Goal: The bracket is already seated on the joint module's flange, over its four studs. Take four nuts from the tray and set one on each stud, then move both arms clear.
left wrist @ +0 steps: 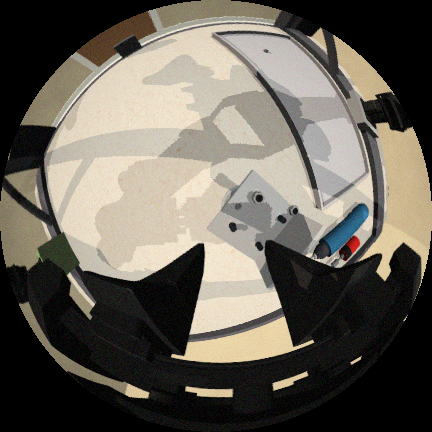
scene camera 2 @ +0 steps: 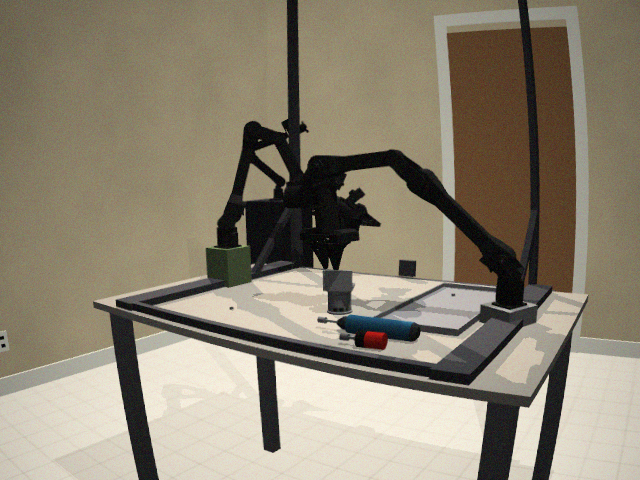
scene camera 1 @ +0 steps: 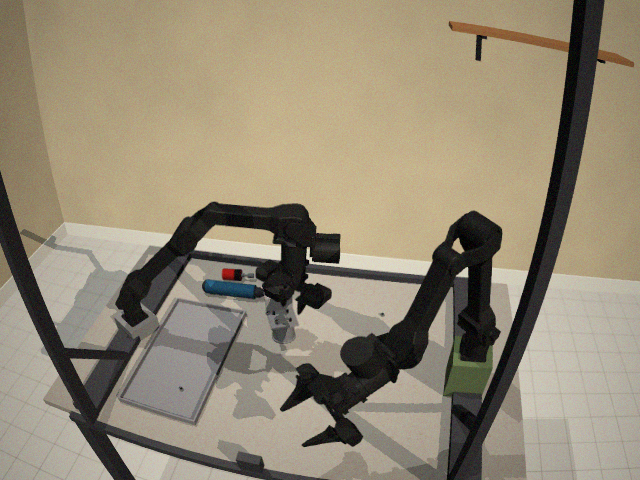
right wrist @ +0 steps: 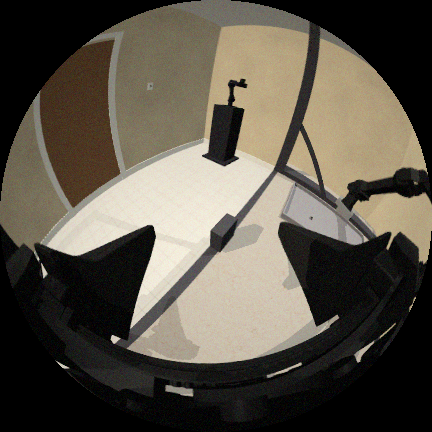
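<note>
The grey bracket sits on the round joint module. In the left wrist view, one nut and another nut are on it; several other dark studs or holes show without a clear nut. My left gripper is partly open and empty, just above the bracket. My right gripper is wide open and empty, away from the module. One nut lies in the tray. A small dark nut-like piece lies on the table.
A blue tool and a red tool lie beside the module. The right arm's green base block stands at the table's side. Dark frame posts rise around the table.
</note>
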